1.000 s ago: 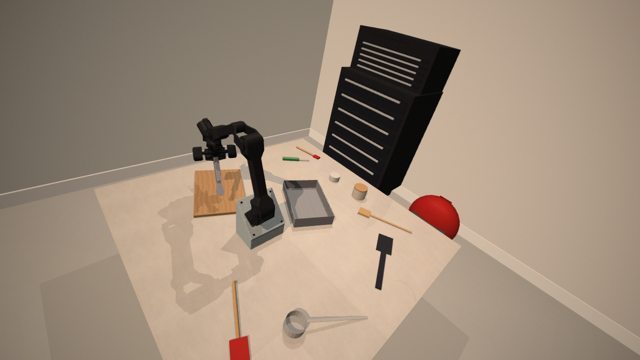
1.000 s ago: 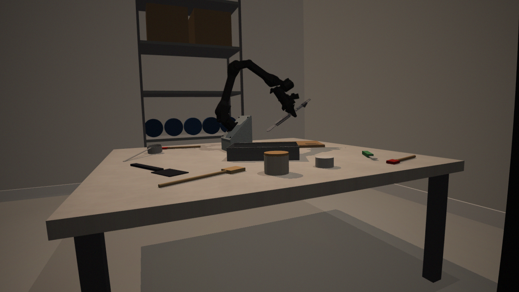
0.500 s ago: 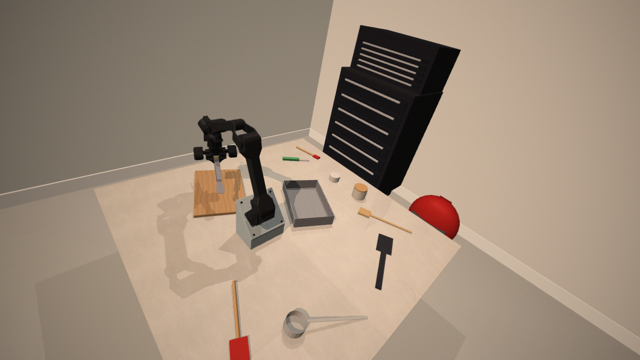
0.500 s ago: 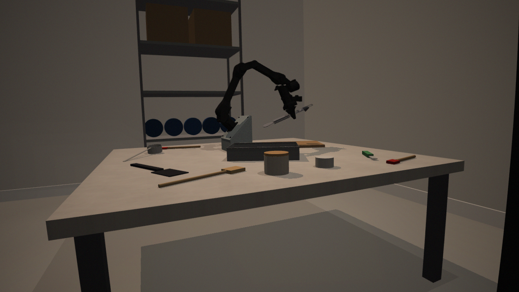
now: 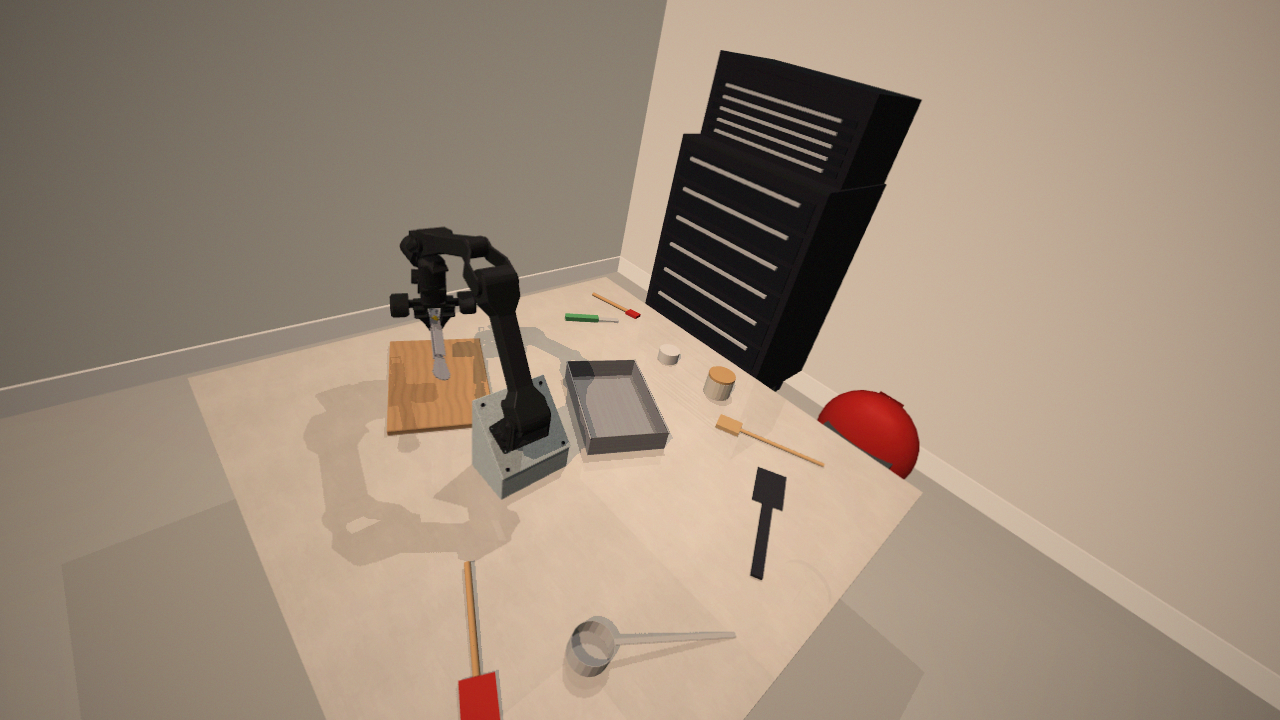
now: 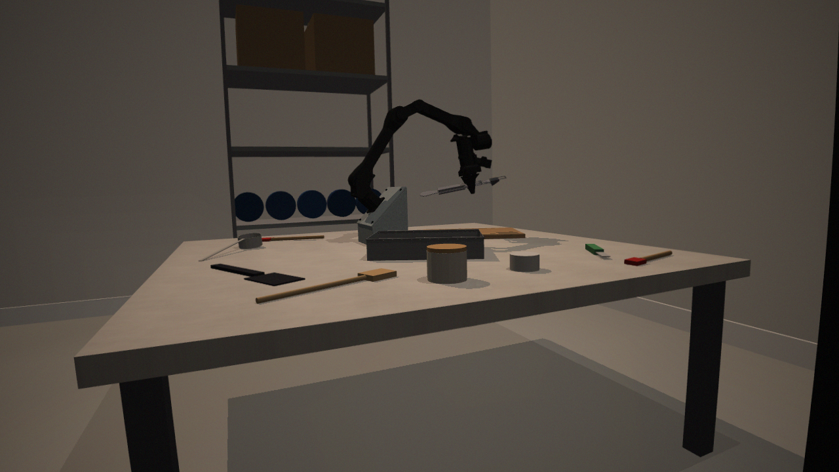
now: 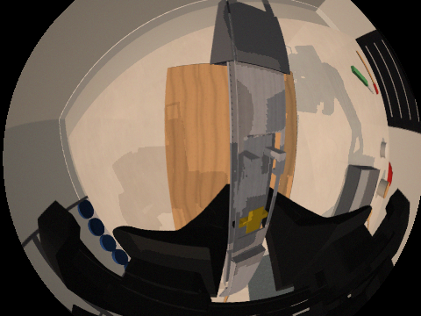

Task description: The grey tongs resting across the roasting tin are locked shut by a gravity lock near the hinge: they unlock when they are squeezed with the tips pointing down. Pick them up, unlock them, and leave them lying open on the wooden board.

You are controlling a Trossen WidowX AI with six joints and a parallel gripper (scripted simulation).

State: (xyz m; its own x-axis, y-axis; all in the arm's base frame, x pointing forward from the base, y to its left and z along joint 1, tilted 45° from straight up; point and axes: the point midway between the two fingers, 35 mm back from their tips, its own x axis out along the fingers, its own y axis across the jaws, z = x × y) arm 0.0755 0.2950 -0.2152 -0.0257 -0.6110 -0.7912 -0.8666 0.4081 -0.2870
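Right now the wooden board is 10 mm to the right of my gripper tip and 150 mm below it. The rest, counted from my gripper tip: green-handled tool 580 mm ahead, 30 mm to the right, 150 mm below; then white cylinder 610 mm ahead, 320 mm to the right, 140 mm below; then roasting tin 280 mm ahead, 370 mm to the right, 130 mm below.
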